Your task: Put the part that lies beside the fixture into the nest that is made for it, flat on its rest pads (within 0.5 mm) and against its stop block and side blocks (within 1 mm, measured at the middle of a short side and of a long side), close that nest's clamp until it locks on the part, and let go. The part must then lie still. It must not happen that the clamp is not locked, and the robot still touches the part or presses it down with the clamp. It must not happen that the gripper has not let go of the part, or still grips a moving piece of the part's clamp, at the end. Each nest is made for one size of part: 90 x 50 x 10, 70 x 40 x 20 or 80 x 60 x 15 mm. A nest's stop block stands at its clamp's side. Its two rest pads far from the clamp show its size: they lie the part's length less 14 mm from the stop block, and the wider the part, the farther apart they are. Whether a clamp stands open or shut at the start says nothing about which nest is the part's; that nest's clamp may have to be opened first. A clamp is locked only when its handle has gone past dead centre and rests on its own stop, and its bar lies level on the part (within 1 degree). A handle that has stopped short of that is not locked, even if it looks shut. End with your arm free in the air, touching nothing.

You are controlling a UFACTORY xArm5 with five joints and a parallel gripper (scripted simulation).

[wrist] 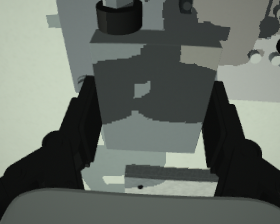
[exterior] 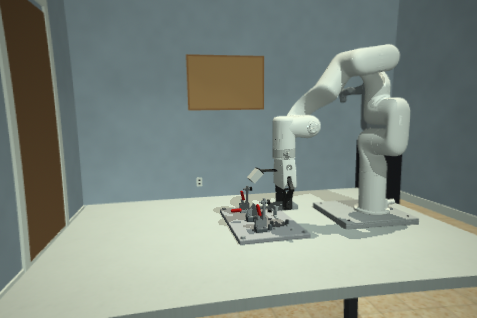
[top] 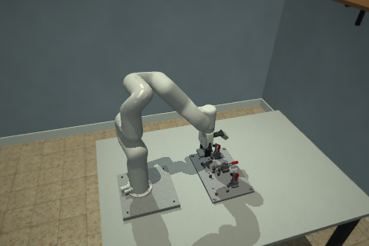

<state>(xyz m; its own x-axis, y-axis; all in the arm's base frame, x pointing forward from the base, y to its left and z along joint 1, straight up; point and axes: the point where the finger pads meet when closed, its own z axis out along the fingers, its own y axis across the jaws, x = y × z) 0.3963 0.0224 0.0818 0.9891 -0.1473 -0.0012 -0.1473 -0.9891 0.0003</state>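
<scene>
The grey fixture plate lies 4 cm ahead of my hand, 10 cm to the right of it and 10 cm below it. From my hand the other things lie so: grey part (1 cm below).
</scene>
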